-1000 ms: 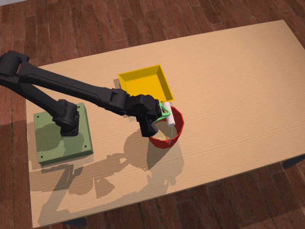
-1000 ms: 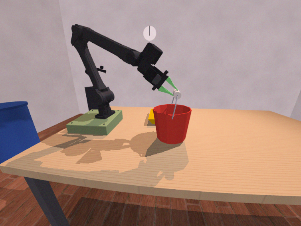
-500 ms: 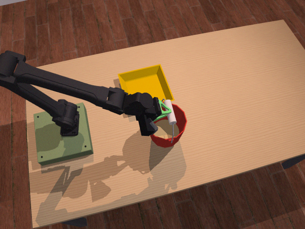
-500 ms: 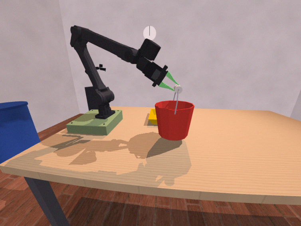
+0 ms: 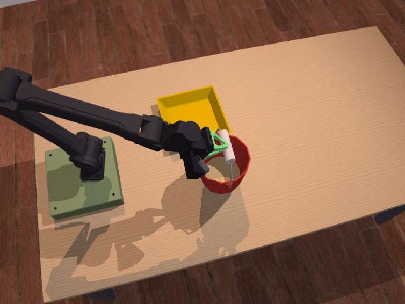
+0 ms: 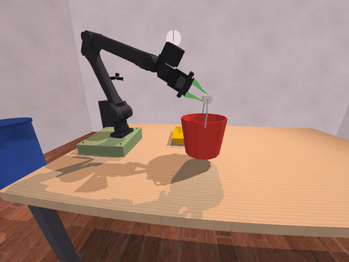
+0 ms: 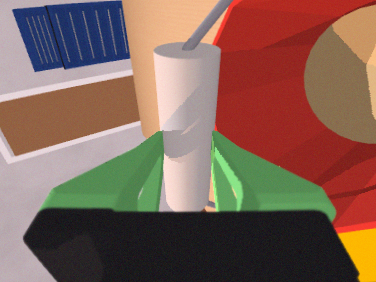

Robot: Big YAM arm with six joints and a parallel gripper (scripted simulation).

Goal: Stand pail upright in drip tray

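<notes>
Right now my hand is 100 mm above the red pail and 10 mm short of it. Also, from my hand: yellow drip tray: 290 mm to the left, 280 mm below, 90 mm behind.
</notes>
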